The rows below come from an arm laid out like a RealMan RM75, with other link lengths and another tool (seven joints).
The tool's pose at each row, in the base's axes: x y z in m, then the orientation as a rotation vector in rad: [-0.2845, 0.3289, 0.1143, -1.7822, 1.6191, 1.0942]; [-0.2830, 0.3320, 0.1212, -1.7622, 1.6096, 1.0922]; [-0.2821, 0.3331, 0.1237, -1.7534, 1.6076, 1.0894]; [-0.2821, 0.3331, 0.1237, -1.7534, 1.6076, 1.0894]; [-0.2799, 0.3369, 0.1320, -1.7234, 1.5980, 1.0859]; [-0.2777, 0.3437, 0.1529, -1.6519, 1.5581, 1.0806]
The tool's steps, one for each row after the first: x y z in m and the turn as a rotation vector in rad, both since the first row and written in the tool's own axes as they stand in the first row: [-0.0075, -0.0009, -0.0017, 0.0128, -0.0167, -0.0030]; [-0.0102, -0.0016, -0.0024, 0.0196, -0.0225, -0.0034]; [-0.0102, -0.0016, -0.0024, 0.0196, -0.0225, -0.0034]; [-0.0192, -0.0031, -0.0046, 0.0389, -0.0453, -0.0047]; [-0.0402, -0.0032, -0.0113, 0.0832, -0.1090, -0.0179]
